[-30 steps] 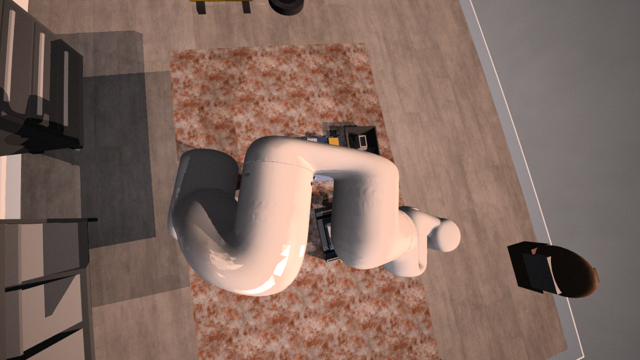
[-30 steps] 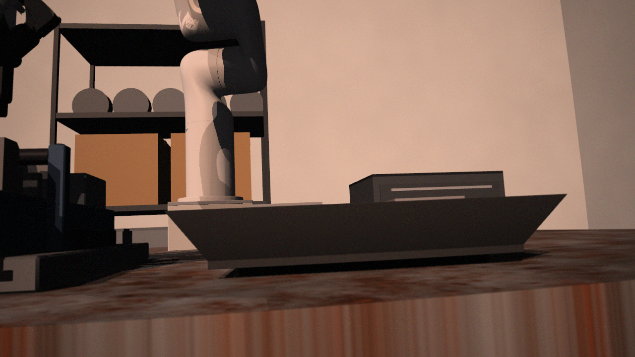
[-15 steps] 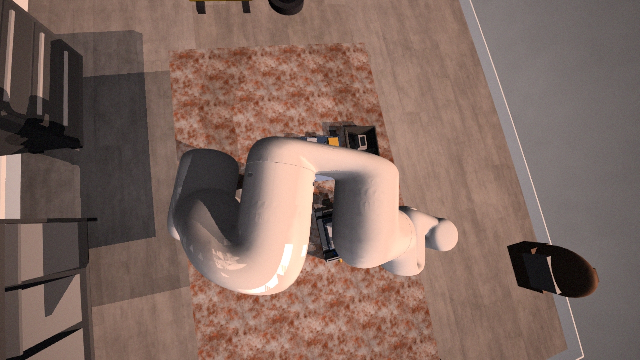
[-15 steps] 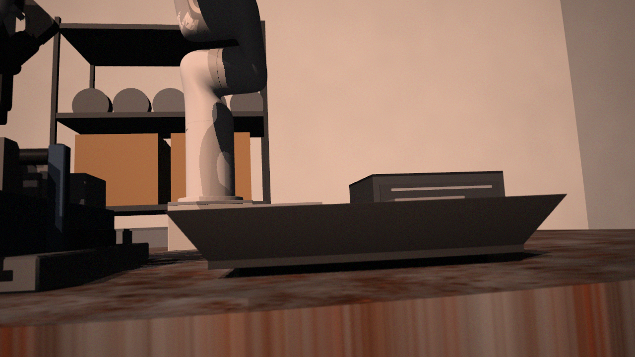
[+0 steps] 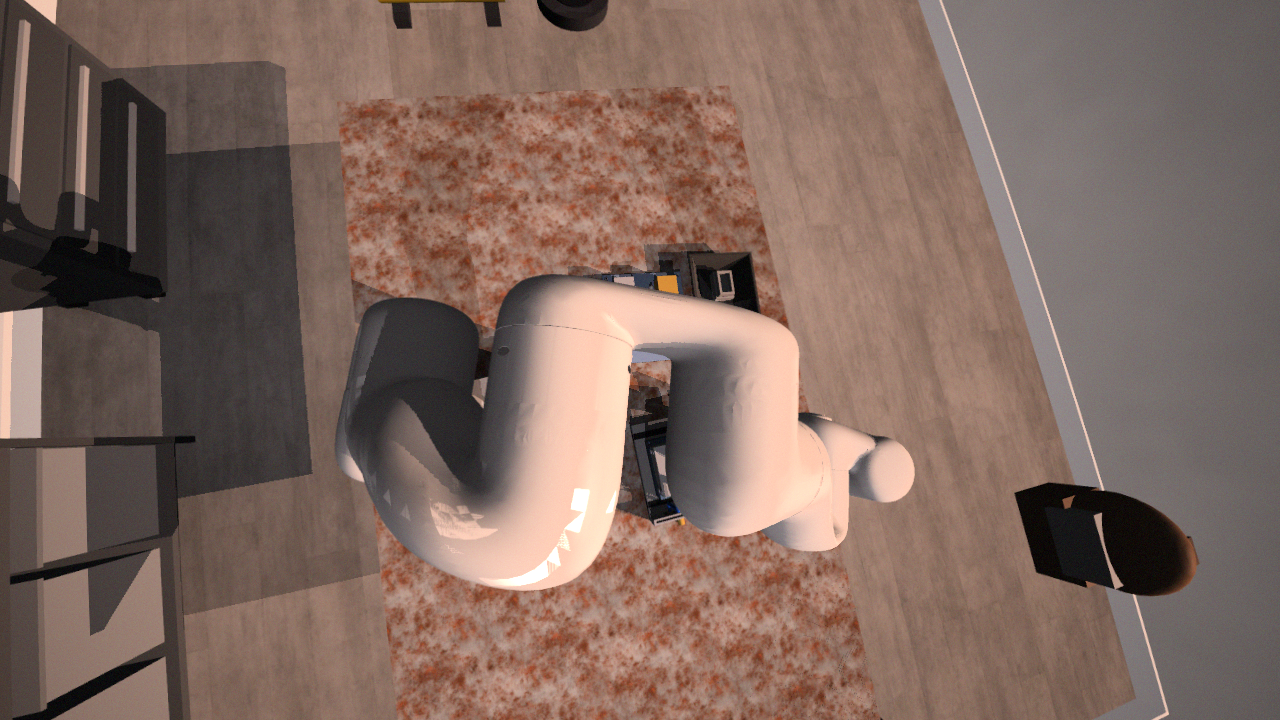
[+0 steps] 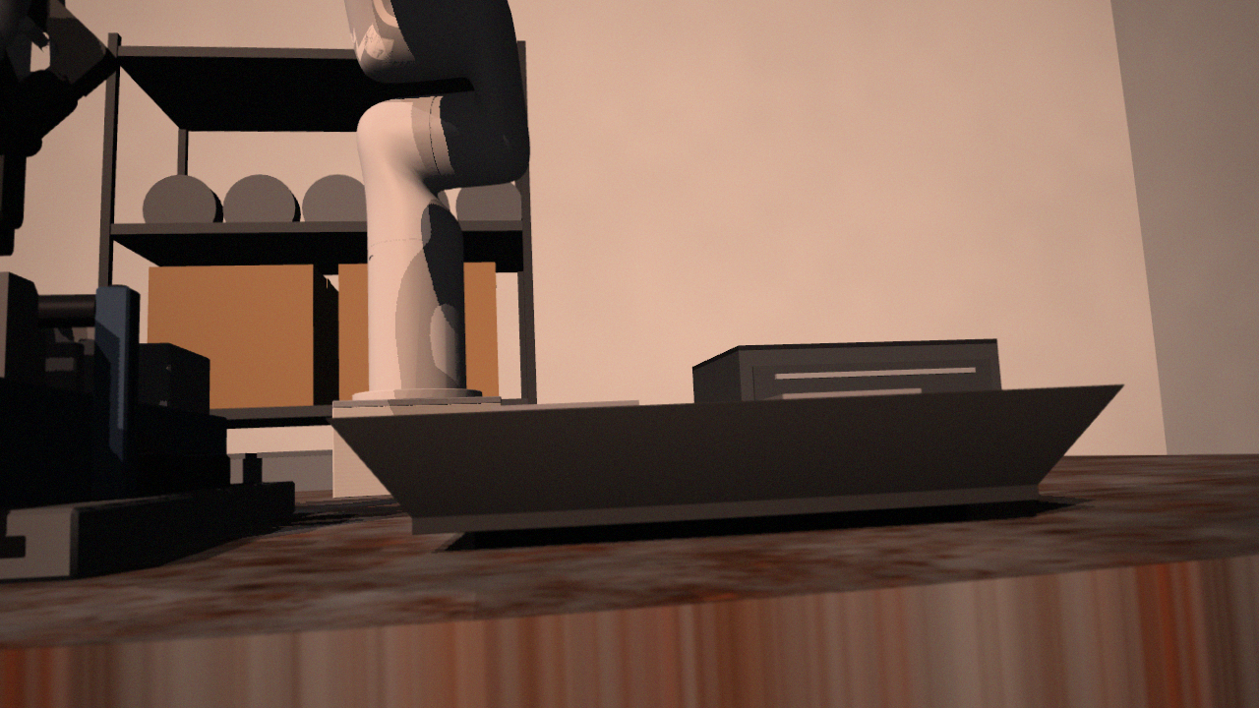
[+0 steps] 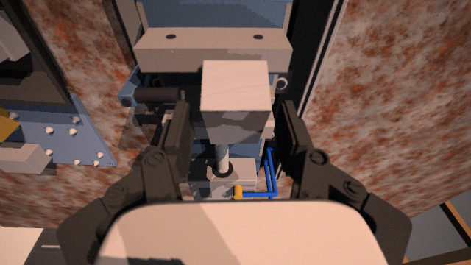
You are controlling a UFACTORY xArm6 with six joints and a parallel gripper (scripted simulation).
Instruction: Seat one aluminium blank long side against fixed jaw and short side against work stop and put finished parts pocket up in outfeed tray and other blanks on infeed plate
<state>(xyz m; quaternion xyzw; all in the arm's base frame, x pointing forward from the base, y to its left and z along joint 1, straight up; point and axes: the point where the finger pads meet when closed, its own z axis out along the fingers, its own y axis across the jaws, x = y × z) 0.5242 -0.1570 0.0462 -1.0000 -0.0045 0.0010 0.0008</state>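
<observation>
Now: the vise piston rod 90 mm behind my hand, 50 mm below it and 10 mm to the left of it. From my hand the other things lie so: vise body: 90 mm below, 70 mm behind, 10 mm to the left; then brass blank: 360 mm to the left, 100 mm below, 90 mm behind.
</observation>
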